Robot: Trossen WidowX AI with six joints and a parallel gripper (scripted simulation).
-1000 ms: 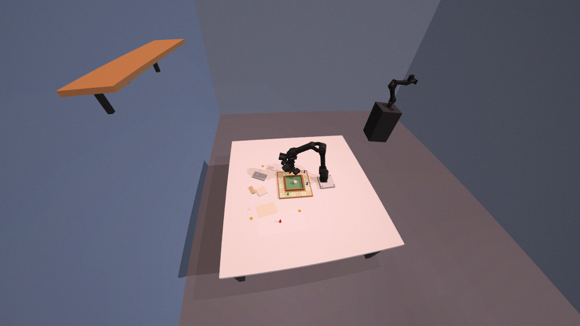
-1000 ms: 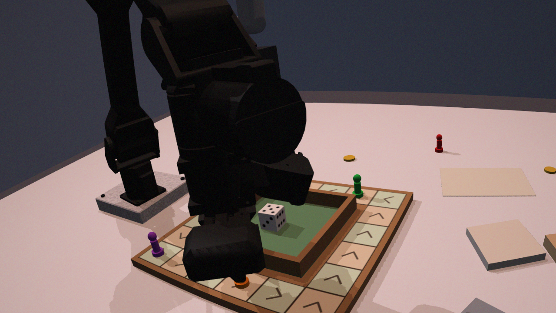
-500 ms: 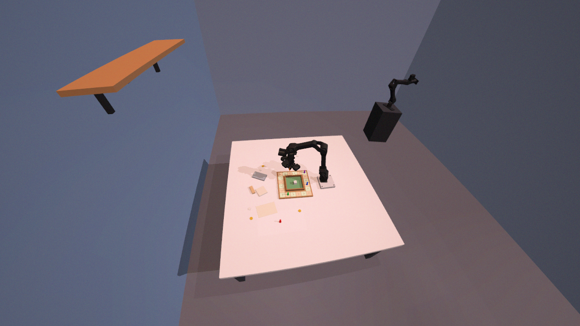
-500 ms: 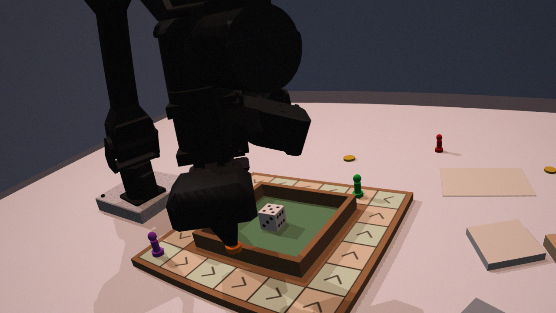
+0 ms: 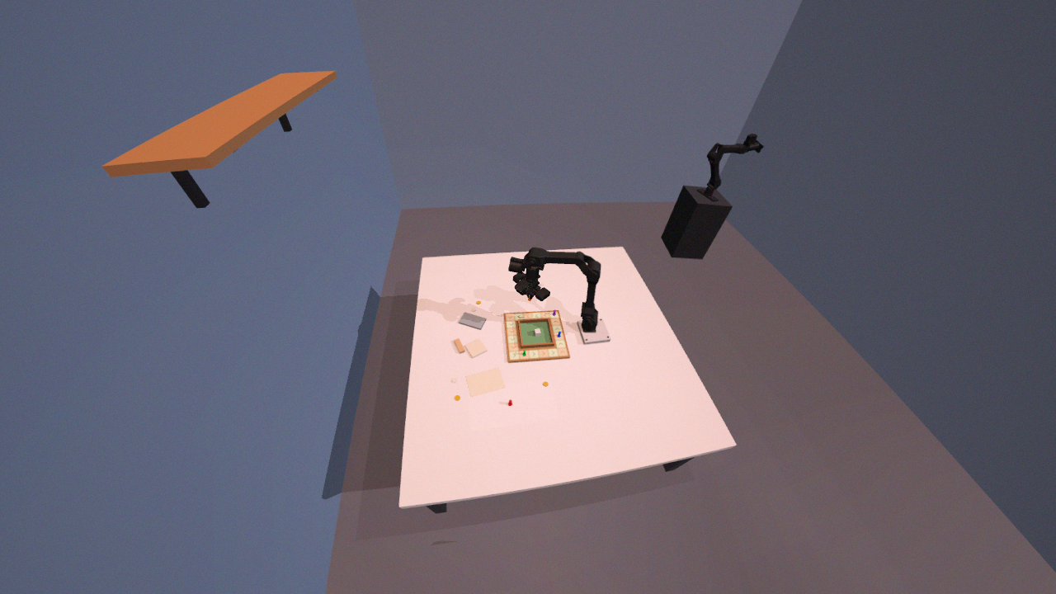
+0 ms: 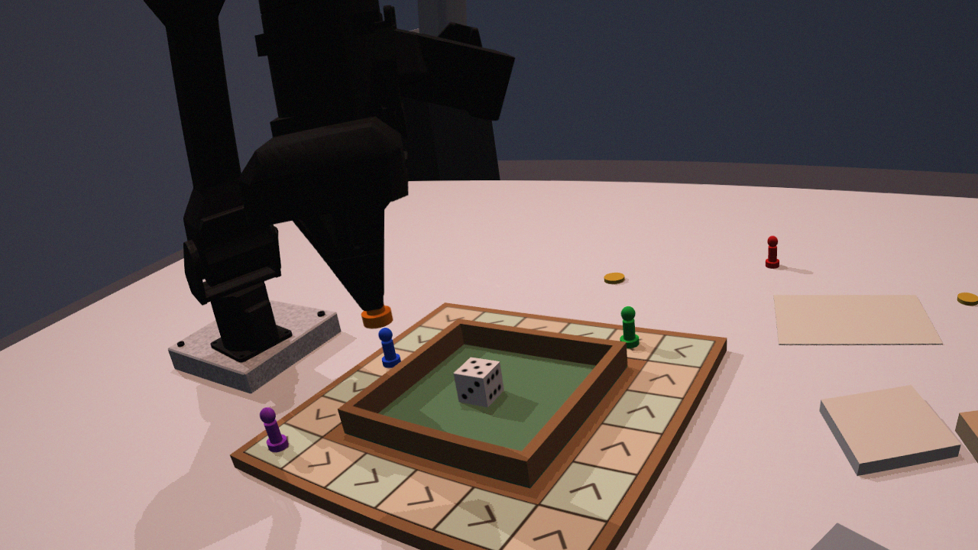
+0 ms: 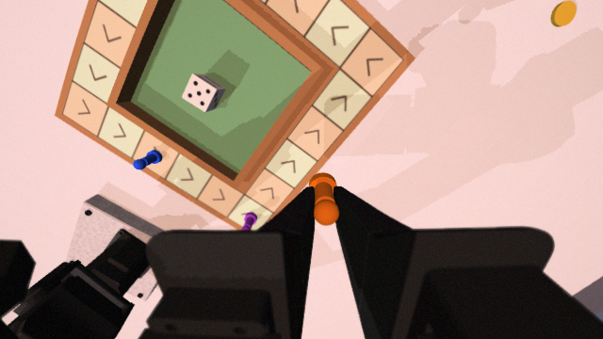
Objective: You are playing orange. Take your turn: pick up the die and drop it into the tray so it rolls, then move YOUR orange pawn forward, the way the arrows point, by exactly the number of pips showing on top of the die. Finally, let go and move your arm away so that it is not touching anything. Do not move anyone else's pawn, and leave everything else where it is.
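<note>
Now: the green pawn 2 cm ahead of my gripper tip, 23 cm to the left of it and 12 cm below it. From my gripper tip the other things lie so: white die 4 cm behind, 11 cm to the left, 12 cm below; then purple pawn 13 cm behind, 2 cm to the right, 12 cm below; then orange pawn right at my gripper tip.
</note>
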